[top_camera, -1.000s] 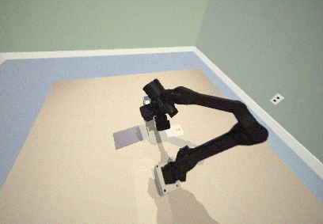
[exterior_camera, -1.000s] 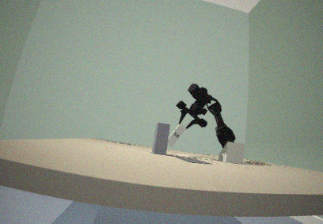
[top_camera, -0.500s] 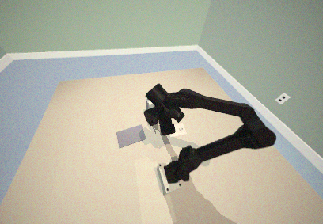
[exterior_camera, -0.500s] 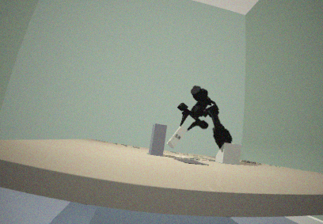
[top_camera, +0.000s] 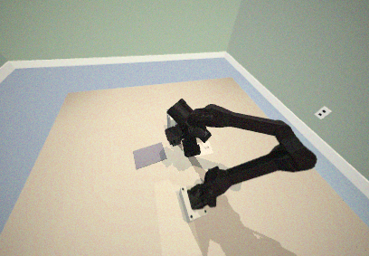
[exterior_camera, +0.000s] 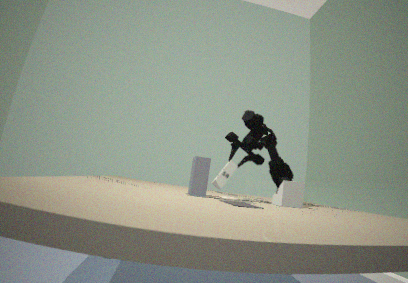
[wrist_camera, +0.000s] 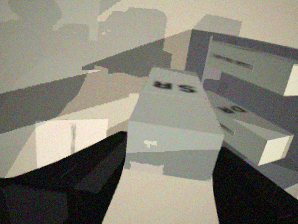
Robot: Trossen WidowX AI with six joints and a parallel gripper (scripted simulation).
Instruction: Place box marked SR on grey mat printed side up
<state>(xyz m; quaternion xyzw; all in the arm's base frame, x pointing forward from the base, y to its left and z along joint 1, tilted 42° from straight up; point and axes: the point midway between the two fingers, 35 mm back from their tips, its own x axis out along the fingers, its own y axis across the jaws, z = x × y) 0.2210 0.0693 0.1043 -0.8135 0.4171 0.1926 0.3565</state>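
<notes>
The white box marked SR lies 30 mm ahead of my gripper tip, 10 mm to the left of it and 50 mm below it. Also, from my gripper tip: grey mat: 170 mm to the left, 140 mm below; white card: 20 mm behind, 100 mm to the right, 140 mm below.
</notes>
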